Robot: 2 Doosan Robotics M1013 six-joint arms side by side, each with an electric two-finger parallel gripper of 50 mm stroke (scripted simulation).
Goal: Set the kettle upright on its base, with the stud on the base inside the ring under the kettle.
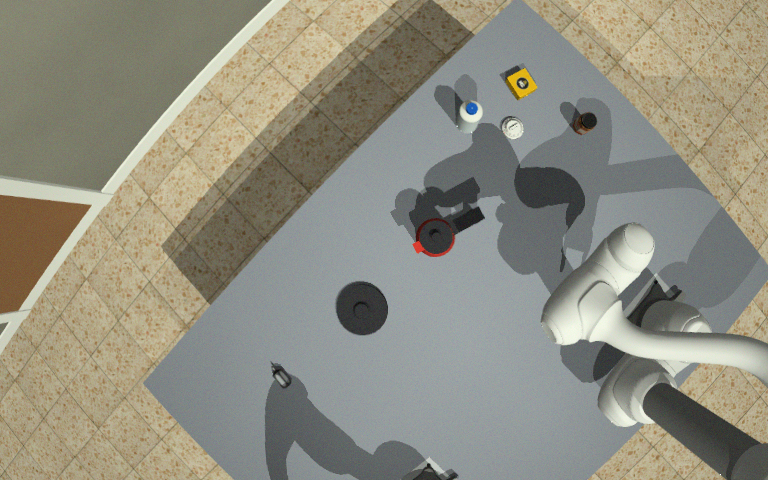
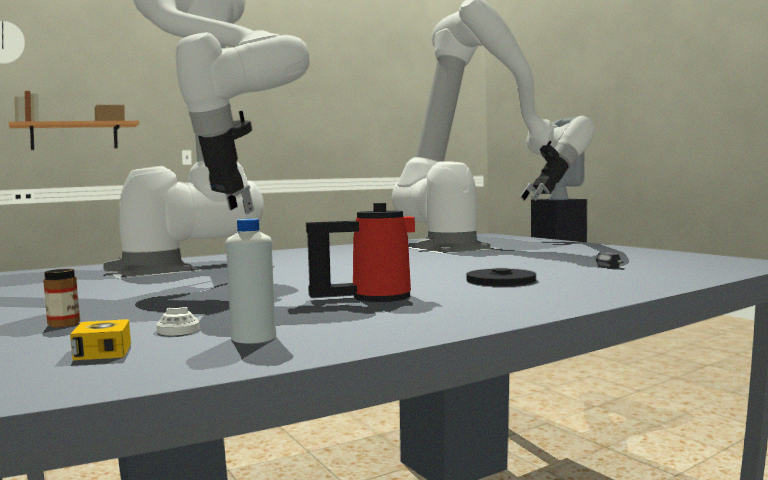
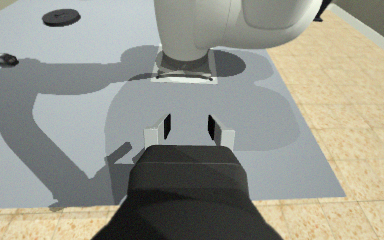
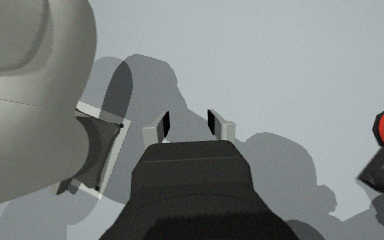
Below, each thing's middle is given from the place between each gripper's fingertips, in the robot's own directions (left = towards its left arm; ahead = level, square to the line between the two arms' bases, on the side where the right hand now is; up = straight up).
Right now the brown jar (image 2: 60,285) is 38 cm to the right of my right hand (image 2: 241,210), 36 cm ahead of it and 13 cm below it. The rest, counted from my right hand: round black base (image 1: 362,309) 49 cm to the left, 35 cm ahead, 16 cm below; then yellow tape measure (image 2: 100,339) 57 cm ahead, 31 cm to the right, 16 cm below; then white round part (image 2: 176,321) 49 cm ahead, 20 cm to the right, 16 cm below.
The round black base is 66 cm ahead of my left hand (image 2: 527,198), 58 cm to the right of it and 15 cm below it.
